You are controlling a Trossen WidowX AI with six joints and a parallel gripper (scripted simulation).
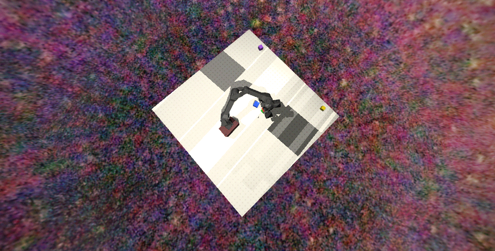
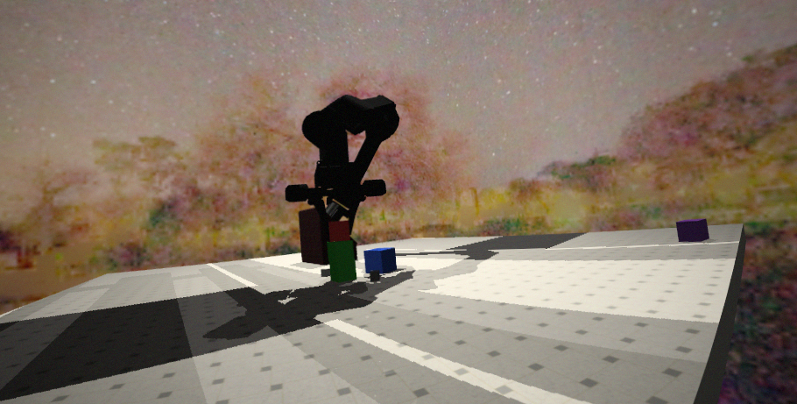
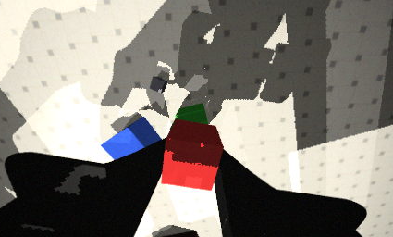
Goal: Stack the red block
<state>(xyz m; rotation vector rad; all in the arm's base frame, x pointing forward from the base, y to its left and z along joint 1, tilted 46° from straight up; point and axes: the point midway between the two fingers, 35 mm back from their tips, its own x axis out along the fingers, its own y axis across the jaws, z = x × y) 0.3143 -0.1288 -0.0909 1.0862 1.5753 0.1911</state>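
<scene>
Now: gripper tip 1 cm below the red block. From my gripper tip the other things lie so: blue block (9 cm to the left, 6 cm below); then yellow block (44 cm to the right, 38 cm ahead, 7 cm below); then small dark cube (8 cm below, 6 cm ahead, 3 cm to the left).
</scene>
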